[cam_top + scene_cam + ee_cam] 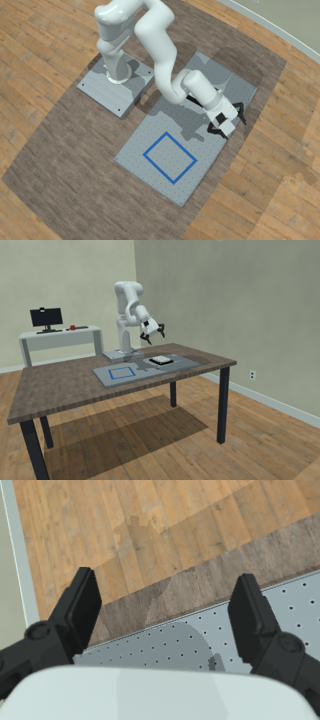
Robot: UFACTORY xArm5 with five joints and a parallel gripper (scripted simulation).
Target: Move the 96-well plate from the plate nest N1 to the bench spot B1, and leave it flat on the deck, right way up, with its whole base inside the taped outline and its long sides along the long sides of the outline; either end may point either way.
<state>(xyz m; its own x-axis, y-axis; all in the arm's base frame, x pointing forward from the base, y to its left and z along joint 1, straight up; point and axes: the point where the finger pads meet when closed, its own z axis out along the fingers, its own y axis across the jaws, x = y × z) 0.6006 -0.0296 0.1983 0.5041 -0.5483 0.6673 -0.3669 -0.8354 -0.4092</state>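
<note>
The white 96-well plate lies 220 mm behind my hand, 210 mm below it and 160 mm to the left of it. Round my hand: black plate nest N1: 220 mm below, 220 mm behind, 160 mm to the left.
</note>
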